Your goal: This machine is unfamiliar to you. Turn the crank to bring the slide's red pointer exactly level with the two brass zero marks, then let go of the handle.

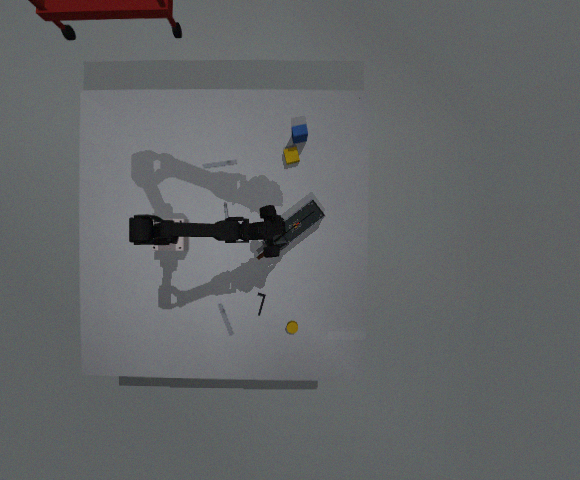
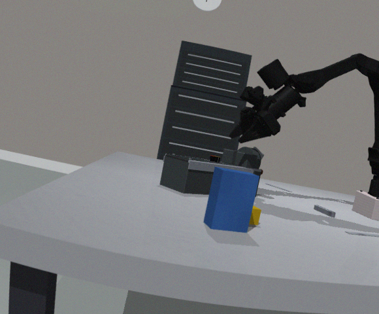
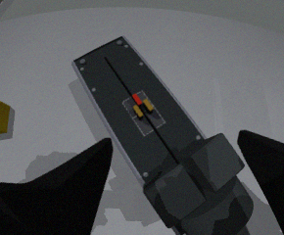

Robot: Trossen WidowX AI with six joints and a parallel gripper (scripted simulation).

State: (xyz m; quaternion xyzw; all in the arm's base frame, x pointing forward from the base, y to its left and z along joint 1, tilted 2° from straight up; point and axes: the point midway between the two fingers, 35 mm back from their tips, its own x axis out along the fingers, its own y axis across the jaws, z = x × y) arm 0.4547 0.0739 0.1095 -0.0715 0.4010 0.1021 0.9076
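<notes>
My gripper tip is 110 mm to the left of the brown crank handle, 80 mm past it and 80 mm above it. Also, from my gripper tip: red pointer (60 mm below, 50 mm ahead, 40 mm to the left); then black hex key (310 mm to the right, 140 mm below, 60 mm behind); then yellow block (330 mm to the left, 130 mm below, 20 mm behind).
</notes>
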